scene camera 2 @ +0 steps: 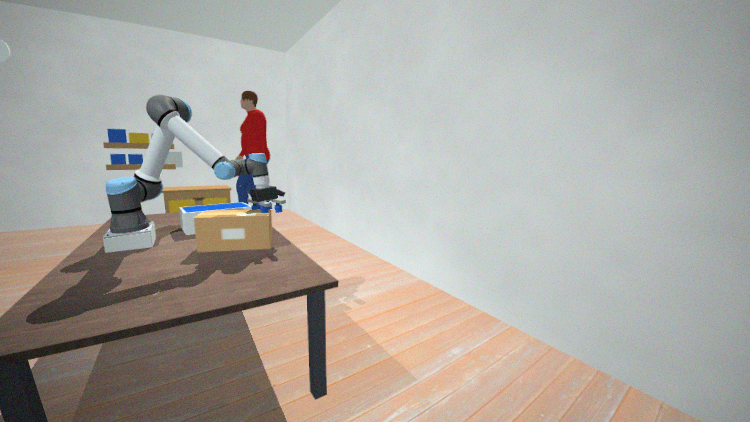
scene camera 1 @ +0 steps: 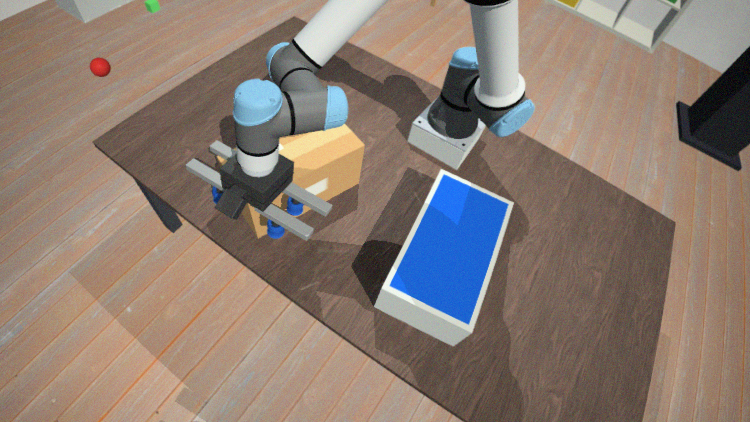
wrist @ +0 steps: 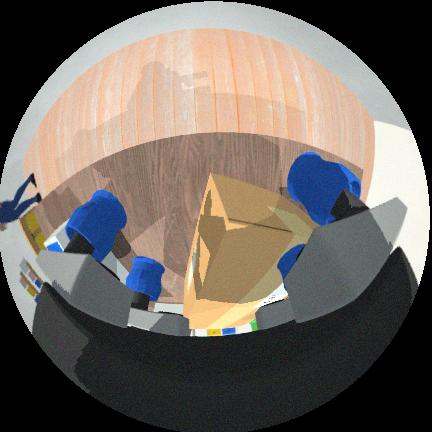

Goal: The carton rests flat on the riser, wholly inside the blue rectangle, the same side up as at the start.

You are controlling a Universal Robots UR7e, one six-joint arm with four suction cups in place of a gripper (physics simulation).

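Where they show: end effector, tool point: [scene camera 2: 267,211] [wrist: 208,235]; arm's base, origin of the base link: [scene camera 2: 130,228] [scene camera 1: 451,121].
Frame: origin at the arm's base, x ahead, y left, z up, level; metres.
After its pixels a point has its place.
The tan carton [scene camera 1: 340,170] {x 0.364, y -0.174, z 0.024 m} [scene camera 2: 254,236] {x 0.460, y -0.387, z -0.017 m} [wrist: 235,270] {x 0.537, y -0.276, z 0.077 m} rests flat on the table, apart from the riser, with a white label on a long side. The white riser [scene camera 1: 419,317] {x 0.588, y 0.151, z -0.009 m} [scene camera 2: 186,223] {x 0.237, y 0.042, z -0.015 m} stands on the table with the blue rectangle [scene camera 1: 451,257] {x 0.451, y 0.155, z 0.041 m} [scene camera 2: 217,207] {x 0.410, y 0.126, z 0.041 m} on its top. My gripper [scene camera 1: 256,202] {x 0.567, y -0.261, z 0.064 m} [scene camera 2: 270,207] [wrist: 215,237] {x 0.567, y -0.261, z 0.064 m} has its suction off and holds nothing. Its cups are low, close to the carton's top level, over and beside one end of the carton. In the wrist view the carton shows between the cup pairs. Whether any cup touches it is hidden.
The arm's base [scene camera 1: 437,144] {x 0.087, y -0.006, z -0.026 m} [scene camera 2: 128,240] {x -0.009, y -0.089, z -0.035 m} stands on the dark table [scene camera 1: 587,272] {x 0.221, y 0.526, z -0.079 m} [scene camera 2: 173,283] {x 0.123, y -0.586, z -0.079 m} near the riser. A person in red [scene camera 2: 254,133] stands beyond the table. A low cabinet [scene camera 2: 196,190] and wall shelves [scene camera 2: 138,145] are at the back. A red ball [scene camera 1: 100,67] lies on the floor.
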